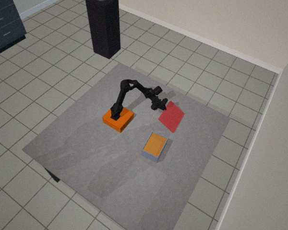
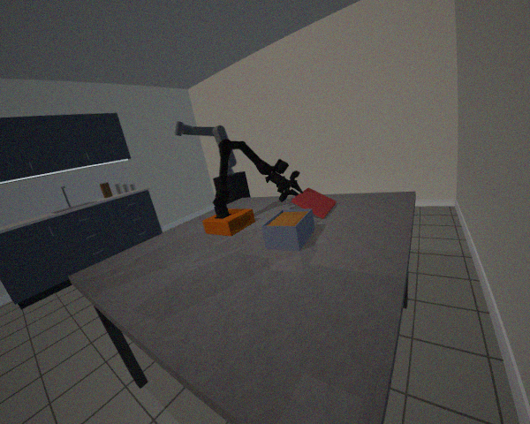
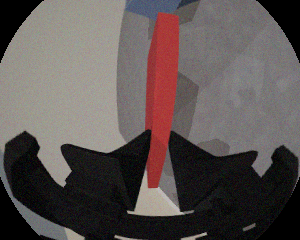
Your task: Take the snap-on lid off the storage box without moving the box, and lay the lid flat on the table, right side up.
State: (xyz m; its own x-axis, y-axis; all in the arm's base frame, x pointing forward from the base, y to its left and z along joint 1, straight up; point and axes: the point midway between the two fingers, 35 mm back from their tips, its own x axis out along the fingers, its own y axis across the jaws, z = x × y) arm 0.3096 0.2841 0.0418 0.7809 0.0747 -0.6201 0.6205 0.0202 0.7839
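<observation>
The red lid is 70 mm ahead of my gripper tip and 40 mm below it. Round my gripper tip: storage box (340 mm to the right, 90 mm ahead, 50 mm below).
</observation>
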